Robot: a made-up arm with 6 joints.
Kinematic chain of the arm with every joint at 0, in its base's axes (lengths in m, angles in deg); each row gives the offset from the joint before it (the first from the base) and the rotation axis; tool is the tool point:
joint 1: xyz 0 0 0.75 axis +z
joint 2: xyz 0.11 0 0 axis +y
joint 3: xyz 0 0 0.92 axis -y
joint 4: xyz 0 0 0.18 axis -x
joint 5: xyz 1.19 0 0 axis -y
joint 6: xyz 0.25 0 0 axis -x
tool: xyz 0 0 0
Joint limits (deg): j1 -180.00..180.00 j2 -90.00..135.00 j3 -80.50..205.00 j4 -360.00..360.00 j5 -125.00..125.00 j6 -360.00..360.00
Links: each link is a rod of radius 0.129 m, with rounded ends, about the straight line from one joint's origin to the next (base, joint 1, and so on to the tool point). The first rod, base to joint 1, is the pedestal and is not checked.
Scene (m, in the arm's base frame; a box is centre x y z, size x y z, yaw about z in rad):
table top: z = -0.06
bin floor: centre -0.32 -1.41 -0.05 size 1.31 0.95 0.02 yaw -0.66
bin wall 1: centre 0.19 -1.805 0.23 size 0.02 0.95 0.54 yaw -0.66
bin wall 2: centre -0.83 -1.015 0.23 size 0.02 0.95 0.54 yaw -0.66
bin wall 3: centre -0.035 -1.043 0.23 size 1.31 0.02 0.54 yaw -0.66
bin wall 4: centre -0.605 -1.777 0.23 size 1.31 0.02 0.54 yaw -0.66
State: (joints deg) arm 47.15 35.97 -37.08 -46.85 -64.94 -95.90
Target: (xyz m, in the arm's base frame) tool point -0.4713 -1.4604 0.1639
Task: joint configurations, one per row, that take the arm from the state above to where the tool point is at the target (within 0.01 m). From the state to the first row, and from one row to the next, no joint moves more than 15 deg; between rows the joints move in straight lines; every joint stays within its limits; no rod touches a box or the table.
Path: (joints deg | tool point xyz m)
1: 32.68 34.37 -35.06 -45.63 -63.81 -95.90 | 0.8459 0.7332 0.3001
2: 18.22 32.78 -33.04 -44.42 -62.68 -95.90 | 1.0551 0.5110 0.3420
3: 3.75 31.18 -31.02 -43.20 -61.56 -95.90 | 1.2019 0.2296 0.3883
4: -10.71 29.59 -29.00 -41.98 -60.43 -95.90 | 1.2694 -0.0921 0.4387
5: -25.18 27.99 -26.98 -40.76 -59.30 -95.90 | 1.2472 -0.4313 0.4933
6: -39.65 26.40 -24.96 -39.55 -58.17 -95.90 | 1.1312 -0.7618 0.5517
7: -54.11 24.80 -22.94 -38.33 -57.05 -95.90 | 0.9256 -1.0571 0.6142
8: -68.58 23.20 -20.92 -37.11 -55.92 -95.90 | 0.6413 -1.2927 0.6803
9: -83.04 21.61 -18.90 -35.90 -54.79 -95.90 | 0.2973 -1.4472 0.7498
10: -97.51 20.01 -16.88 -34.68 -53.66 -95.90 | -0.0829 -1.5058 0.8227
11: -111.97 18.42 -14.85 -33.46 -52.53 -95.90 | -0.4712 -1.4605 0.8987
12: -111.84 29.12 -13.14 -33.77 -49.74 -95.90 | -0.4865 -1.4990 0.6606
13: -111.70 39.83 -11.42 -34.09 -46.94 -95.90 | -0.4866 -1.4997 0.4133
14: -111.56 50.54 -9.71 -34.40 -44.14 -95.90 | -0.4713 -1.4604 0.1638

